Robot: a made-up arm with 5 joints. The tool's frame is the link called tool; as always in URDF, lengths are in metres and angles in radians. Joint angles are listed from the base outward. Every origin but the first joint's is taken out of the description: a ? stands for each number. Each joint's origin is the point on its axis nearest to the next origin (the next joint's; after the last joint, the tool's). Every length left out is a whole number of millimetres.
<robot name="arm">
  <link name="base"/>
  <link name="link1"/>
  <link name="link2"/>
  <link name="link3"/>
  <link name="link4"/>
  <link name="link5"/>
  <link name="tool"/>
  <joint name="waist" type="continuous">
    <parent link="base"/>
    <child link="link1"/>
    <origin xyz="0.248 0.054 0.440" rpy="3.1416 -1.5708 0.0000"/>
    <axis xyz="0 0 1"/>
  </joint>
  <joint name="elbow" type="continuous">
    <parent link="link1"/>
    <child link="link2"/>
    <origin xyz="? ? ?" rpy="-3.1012 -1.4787 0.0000"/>
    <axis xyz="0 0 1"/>
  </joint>
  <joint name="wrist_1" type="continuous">
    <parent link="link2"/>
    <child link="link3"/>
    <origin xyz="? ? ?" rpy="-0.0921 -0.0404 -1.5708"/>
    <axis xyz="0 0 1"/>
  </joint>
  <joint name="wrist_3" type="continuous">
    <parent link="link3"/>
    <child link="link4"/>
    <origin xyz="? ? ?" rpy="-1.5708 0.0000 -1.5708"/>
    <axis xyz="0 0 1"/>
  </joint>
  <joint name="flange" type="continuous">
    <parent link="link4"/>
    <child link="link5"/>
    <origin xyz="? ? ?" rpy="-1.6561 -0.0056 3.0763"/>
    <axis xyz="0 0 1"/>
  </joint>
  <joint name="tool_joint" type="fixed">
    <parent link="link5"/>
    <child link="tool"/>
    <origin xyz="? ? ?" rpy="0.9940 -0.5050 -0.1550"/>
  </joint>
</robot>
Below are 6 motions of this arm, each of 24 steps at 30 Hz.
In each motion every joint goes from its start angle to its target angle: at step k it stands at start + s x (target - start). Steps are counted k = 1, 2, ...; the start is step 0. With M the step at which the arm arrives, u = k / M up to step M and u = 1 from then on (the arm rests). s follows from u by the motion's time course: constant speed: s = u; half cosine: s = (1 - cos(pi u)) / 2; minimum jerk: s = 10 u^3 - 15 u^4 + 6 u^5.
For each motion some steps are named. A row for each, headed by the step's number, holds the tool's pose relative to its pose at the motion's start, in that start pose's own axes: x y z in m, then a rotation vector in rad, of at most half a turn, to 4 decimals.
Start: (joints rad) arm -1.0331 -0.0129 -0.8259 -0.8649 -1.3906
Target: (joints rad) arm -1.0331 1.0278 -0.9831 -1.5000 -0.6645
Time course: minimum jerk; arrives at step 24
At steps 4, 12, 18, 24:
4: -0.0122 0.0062 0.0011 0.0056 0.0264 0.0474
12: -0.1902 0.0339 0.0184 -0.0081 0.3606 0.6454
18: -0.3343 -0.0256 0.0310 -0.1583 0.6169 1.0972
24: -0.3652 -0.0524 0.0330 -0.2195 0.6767 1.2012

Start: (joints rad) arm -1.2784 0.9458 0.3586 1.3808 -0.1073
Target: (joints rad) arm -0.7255 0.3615 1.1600 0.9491 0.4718
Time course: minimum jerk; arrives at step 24
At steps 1, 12, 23, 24:
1: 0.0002 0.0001 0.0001 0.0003 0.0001 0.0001
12: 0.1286 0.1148 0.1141 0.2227 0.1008 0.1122
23: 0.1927 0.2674 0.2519 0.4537 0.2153 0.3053
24: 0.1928 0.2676 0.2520 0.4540 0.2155 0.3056

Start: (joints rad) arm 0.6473 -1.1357 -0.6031 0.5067 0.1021
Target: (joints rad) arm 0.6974 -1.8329 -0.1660 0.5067 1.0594
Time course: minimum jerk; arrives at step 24
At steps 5, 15, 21, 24:
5: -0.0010 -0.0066 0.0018 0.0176 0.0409 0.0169
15: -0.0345 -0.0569 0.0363 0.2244 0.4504 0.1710
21: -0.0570 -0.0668 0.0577 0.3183 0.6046 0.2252
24: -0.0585 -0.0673 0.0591 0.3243 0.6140 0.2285

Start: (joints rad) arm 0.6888 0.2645 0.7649 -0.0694 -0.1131
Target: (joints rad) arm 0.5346 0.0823 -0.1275 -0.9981 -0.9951
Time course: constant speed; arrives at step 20
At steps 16, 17, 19, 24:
16: -0.1497 -0.2544 0.1668 -0.8715 -0.4245 -1.3948
17: -0.1663 -0.2565 0.1759 -0.9215 -0.4379 -1.4817
19: -0.1992 -0.2559 0.1922 -1.0178 -0.4569 -1.6556
24: -0.2153 -0.2534 0.1992 -1.0638 -0.4622 -1.7426

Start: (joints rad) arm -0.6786 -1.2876 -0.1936 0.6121 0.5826
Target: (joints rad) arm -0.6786 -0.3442 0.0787 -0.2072 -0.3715
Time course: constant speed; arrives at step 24
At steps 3, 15, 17, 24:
3: 0.0120 0.0187 -0.0506 0.0904 0.0137 -0.0574
15: -0.0045 0.1533 -0.2365 0.2788 0.2540 -0.2633
17: -0.0176 0.1824 -0.2601 0.2795 0.3140 -0.2819
24: -0.0822 0.2878 -0.3157 0.2155 0.5344 -0.2838

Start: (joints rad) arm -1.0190 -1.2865 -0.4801 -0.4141 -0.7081
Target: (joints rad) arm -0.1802 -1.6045 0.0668 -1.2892 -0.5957
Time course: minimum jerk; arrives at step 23
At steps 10, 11, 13, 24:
10: -0.0115 -0.0279 -0.1366 -0.4050 0.5204 -0.1051
11: -0.0192 -0.0379 -0.1580 -0.4895 0.6301 -0.1325
13: -0.0378 -0.0594 -0.1917 -0.6586 0.8506 -0.1932
24: -0.0831 -0.1031 -0.2253 -1.0491 1.3628 -0.3629

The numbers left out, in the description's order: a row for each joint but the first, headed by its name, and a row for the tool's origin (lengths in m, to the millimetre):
elbow: 0.435 -0.202 0.000
wrist_1: 0.112 -0.090 0.000
wrist_3: -0.082 0.158 0.000
flange: -0.106 -0.012 0.000
tool: 0.106 -0.003 0.000

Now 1 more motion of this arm.
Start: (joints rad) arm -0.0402 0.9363 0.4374 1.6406 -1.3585
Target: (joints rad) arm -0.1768 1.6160 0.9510 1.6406 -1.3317
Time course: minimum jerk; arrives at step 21
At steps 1, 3, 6, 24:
1: -0.0003 0.0000 0.0000 0.0000 0.0008 -0.0009
3: -0.0069 -0.0009 0.0000 0.0001 0.0181 -0.0217
6: -0.0421 -0.0039 0.0019 -0.0004 0.1116 -0.1355
24: -0.2350 0.0333 0.0715 -0.0426 0.7221 -0.9731

